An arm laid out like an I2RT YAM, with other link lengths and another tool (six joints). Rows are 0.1 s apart.
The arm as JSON. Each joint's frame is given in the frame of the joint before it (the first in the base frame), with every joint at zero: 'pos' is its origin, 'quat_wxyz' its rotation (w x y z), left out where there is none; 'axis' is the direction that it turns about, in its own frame. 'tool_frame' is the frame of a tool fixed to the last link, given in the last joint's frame.
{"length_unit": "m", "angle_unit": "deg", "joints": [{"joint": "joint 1", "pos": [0.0, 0.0, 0.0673], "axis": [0.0, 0.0, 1.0]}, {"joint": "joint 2", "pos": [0.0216, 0.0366, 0.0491], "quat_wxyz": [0.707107, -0.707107, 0.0, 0.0], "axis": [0.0, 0.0, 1.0]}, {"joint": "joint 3", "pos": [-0.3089, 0.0, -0.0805], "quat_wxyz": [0.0, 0.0, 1.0, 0.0], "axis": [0.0, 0.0, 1.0]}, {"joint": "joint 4", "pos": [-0.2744, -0.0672, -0.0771], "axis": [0.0, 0.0, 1.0]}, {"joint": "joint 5", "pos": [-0.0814, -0.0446, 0.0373], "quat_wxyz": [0.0, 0.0, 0.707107, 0.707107], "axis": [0.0, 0.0, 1.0]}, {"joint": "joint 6", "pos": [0.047, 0.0, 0.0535], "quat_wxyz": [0.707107, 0.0, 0.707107, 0.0], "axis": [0.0, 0.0, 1.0]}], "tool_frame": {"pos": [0.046, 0.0, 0.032], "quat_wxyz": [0.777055, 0.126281, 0.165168, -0.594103]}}
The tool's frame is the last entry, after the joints.
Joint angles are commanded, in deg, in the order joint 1, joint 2, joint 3, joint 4, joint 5, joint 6. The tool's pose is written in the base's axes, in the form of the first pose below.
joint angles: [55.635, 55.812, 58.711, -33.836, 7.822, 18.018]
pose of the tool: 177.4, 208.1, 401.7, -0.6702, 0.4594, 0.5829, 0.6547, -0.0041, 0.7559
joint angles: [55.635, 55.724, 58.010, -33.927, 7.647, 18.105]
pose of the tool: 177.1, 208.1, 396.6, -0.6657, 0.4630, 0.5852, 0.6616, 0.0034, 0.7499
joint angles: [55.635, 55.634, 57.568, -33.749, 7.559, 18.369]
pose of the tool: 177.1, 207.9, 394.1, -0.6621, 0.4634, 0.5890, 0.6655, 0.0022, 0.7464
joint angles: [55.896, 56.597, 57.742, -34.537, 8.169, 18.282]
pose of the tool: 178.8, 211.3, 389.3, -0.6546, 0.4815, 0.5828, 0.6728, 0.0197, 0.7395
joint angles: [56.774, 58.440, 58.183, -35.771, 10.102, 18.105]
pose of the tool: 181.2, 218.2, 381.6, -0.6449, 0.5175, 0.5624, 0.6789, 0.0498, 0.7326
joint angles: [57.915, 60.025, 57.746, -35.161, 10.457, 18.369]
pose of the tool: 181.5, 227.9, 372.7, -0.6441, 0.5209, 0.5602, 0.6874, 0.0728, 0.7226
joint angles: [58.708, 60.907, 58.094, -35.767, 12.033, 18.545]
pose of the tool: 181.5, 231.5, 370.1, -0.6402, 0.5404, 0.5460, 0.6866, 0.0836, 0.7222
